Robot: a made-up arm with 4 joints. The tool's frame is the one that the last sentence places.
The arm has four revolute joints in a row. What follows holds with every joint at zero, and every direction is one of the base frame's.
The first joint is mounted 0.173 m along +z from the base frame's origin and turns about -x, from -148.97 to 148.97 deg.
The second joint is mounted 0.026 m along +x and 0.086 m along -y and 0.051 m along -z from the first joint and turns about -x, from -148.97 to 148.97 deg.
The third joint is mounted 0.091 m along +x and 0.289 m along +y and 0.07 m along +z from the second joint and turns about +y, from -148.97 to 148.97 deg.
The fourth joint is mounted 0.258 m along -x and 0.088 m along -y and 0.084 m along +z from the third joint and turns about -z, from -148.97 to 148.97 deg.
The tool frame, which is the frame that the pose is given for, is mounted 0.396 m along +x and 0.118 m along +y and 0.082 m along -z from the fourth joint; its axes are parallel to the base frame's.
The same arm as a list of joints. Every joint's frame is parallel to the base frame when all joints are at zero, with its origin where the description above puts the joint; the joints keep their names.
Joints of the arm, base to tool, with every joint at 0 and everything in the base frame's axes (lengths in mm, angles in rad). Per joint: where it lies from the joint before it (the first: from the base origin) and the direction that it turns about. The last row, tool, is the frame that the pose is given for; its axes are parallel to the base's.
joint 1: axis -x offset 0 0 173
joint 2: axis -x offset 26 -86 -51
joint 3: axis +y offset 91 289 70
joint 4: axis -z offset -258 -88 84
tool: offset 396 118 -82
Joint limits (rad, base to tool): -2.6..2.6 -2.6..2.6 -2.6..2.6 -2.6..2.6

